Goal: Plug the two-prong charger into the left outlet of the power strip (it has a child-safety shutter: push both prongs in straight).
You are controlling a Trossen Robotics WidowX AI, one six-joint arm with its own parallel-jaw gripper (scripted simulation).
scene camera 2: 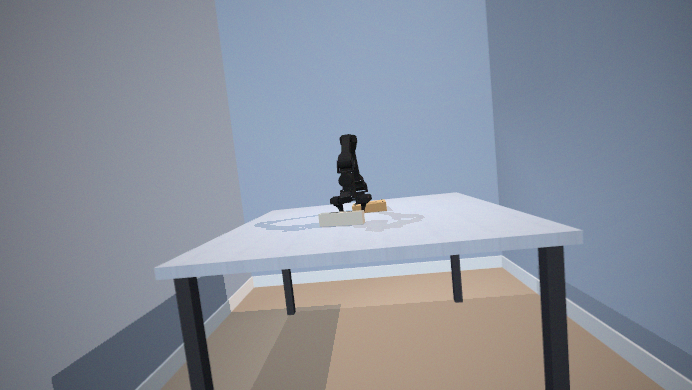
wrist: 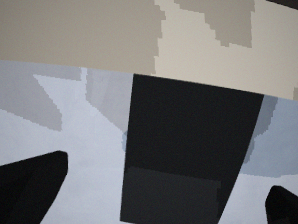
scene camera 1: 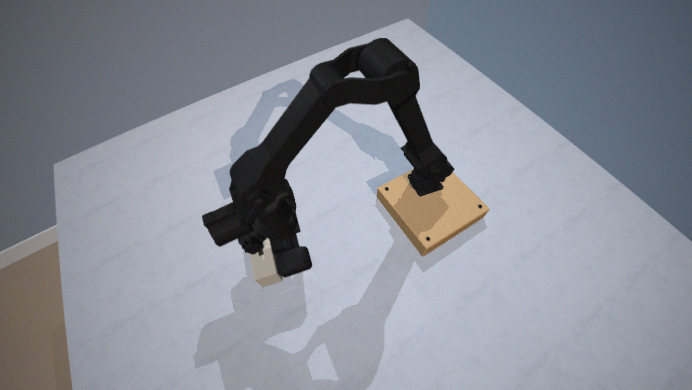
Labels:
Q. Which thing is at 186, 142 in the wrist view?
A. A charger.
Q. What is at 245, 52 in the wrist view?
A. A power strip top.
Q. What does my gripper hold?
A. Nothing.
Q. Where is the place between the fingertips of my gripper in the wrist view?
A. At 170, 182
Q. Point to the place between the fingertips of my gripper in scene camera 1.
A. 296, 242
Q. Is my gripper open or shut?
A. Open.

